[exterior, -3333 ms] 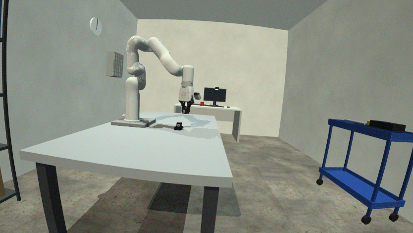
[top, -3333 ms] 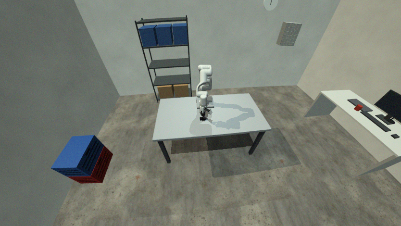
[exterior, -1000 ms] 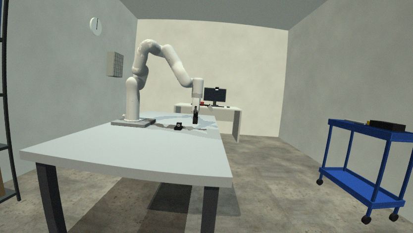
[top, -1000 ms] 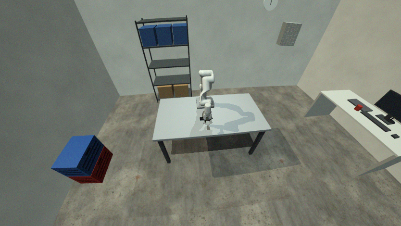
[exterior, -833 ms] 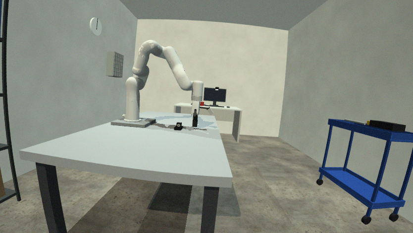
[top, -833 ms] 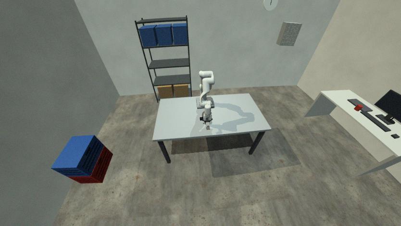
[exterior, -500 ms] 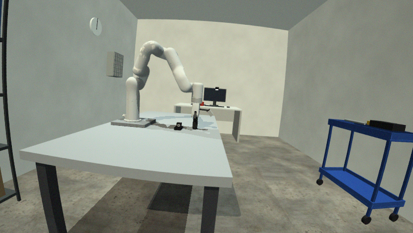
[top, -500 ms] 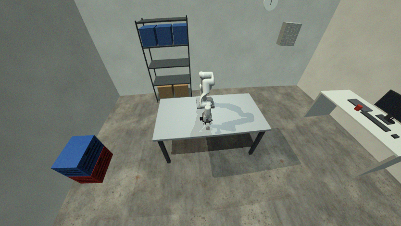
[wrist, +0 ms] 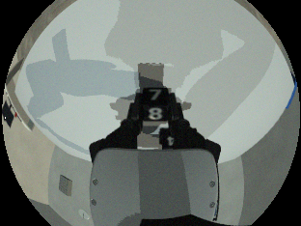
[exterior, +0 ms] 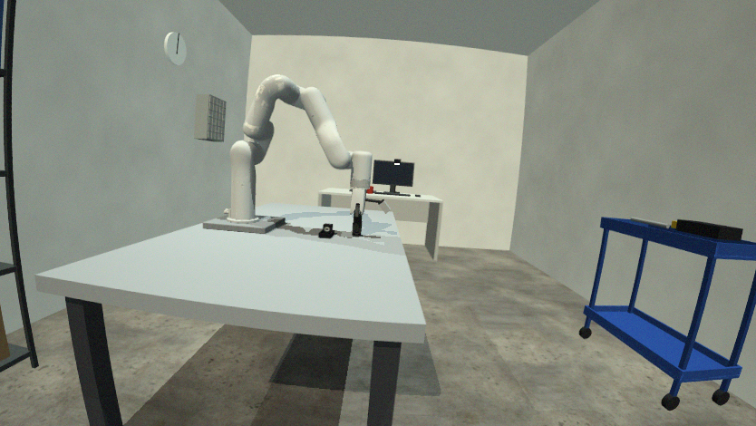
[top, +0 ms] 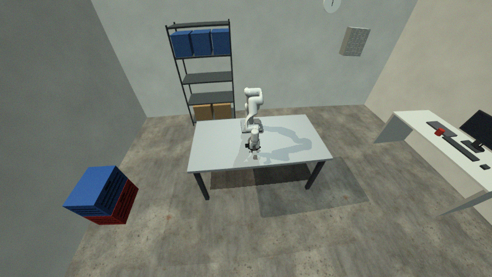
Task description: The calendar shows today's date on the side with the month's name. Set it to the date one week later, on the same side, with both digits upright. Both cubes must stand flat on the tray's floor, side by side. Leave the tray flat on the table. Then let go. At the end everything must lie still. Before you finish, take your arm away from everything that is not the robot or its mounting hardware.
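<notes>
Now: hand 1 cm above the cube.
</notes>
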